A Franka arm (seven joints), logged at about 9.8 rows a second.
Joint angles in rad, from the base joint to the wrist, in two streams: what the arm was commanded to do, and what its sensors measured. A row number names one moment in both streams.
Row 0, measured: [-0.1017 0.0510 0.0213 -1.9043 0.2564 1.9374 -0.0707]
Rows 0 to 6, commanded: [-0.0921 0.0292 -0.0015 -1.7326 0.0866 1.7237 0.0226]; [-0.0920 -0.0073 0.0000 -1.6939 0.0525 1.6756 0.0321]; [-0.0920 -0.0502 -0.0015 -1.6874 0.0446 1.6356 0.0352]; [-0.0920 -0.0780 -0.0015 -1.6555 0.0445 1.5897 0.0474]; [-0.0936 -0.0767 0.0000 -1.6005 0.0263 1.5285 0.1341]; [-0.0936 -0.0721 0.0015 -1.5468 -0.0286 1.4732 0.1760]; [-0.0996 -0.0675 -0.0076 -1.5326 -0.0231 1.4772 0.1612]
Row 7, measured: [-0.0986 -0.0855 -0.0009 -1.5707 0.0032 1.4953 0.1342]
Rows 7 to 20, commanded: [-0.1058 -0.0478 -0.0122 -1.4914 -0.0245 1.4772 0.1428]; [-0.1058 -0.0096 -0.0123 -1.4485 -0.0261 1.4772 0.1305]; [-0.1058 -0.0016 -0.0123 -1.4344 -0.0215 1.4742 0.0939]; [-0.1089 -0.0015 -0.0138 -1.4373 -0.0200 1.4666 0.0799]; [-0.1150 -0.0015 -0.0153 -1.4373 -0.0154 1.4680 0.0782]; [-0.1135 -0.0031 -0.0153 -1.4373 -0.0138 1.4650 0.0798]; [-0.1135 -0.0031 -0.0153 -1.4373 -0.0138 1.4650 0.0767]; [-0.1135 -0.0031 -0.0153 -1.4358 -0.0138 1.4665 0.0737]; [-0.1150 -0.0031 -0.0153 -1.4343 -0.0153 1.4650 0.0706]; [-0.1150 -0.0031 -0.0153 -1.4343 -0.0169 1.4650 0.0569]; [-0.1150 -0.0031 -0.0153 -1.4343 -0.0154 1.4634 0.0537]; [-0.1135 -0.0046 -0.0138 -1.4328 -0.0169 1.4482 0.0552]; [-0.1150 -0.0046 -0.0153 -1.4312 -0.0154 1.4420 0.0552]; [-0.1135 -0.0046 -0.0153 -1.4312 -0.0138 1.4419 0.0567]
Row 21, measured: [-0.1063 -0.0085 -0.0200 -1.4502 -0.0068 1.4609 0.0688]
